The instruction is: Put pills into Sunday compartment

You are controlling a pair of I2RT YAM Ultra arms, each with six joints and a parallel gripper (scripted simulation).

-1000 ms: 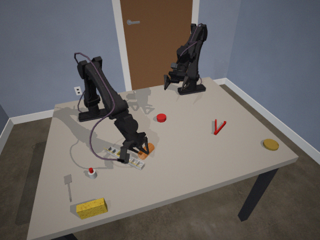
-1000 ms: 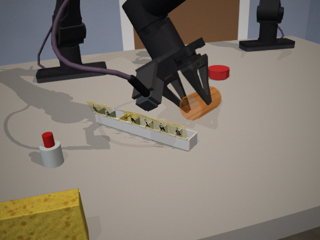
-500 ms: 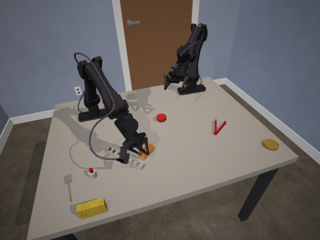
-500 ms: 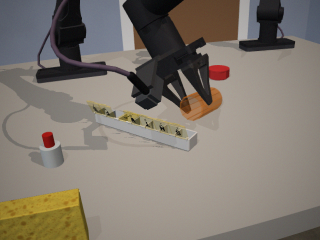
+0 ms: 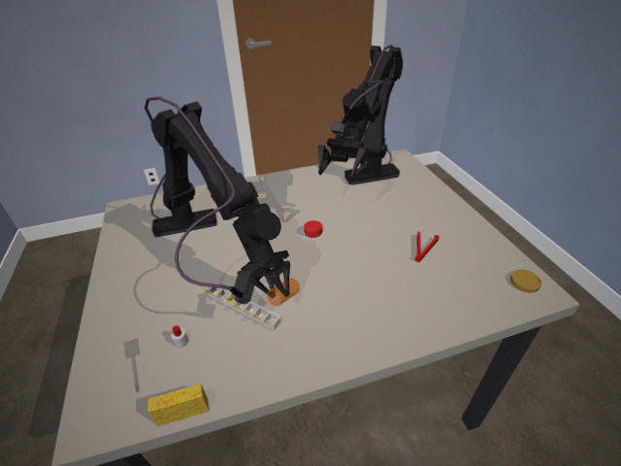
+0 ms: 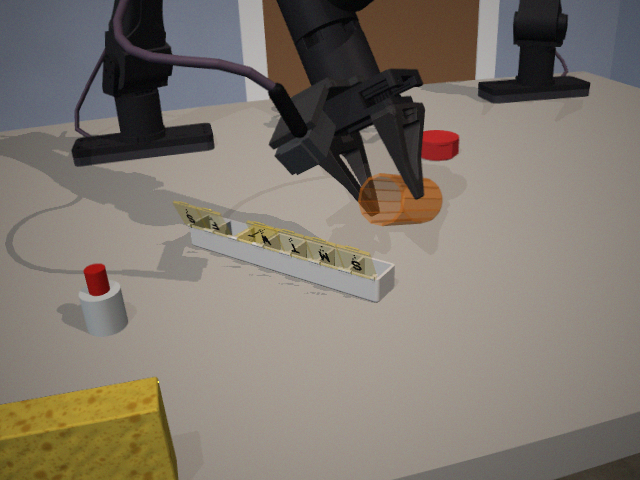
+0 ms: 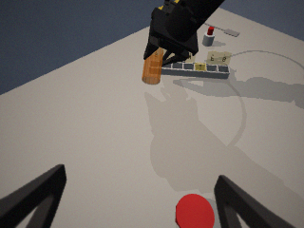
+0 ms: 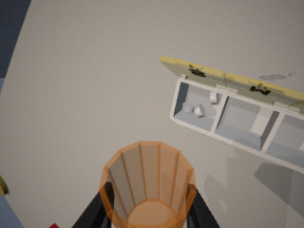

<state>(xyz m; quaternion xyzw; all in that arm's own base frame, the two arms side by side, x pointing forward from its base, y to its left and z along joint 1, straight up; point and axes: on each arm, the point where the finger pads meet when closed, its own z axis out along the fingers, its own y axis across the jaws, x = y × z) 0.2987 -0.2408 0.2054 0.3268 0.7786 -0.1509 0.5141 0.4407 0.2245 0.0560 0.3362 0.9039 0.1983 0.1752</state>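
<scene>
Right now my right hand is 25 cm past the red cap, 20 cm to the right of it and 6 cm above it. Also, from my right hand: yellow sponge (26 cm to the right, 16 cm ahead, 4 cm below); orange pill bottle (3 cm to the left, 2 cm behind, 1 cm below).
</scene>
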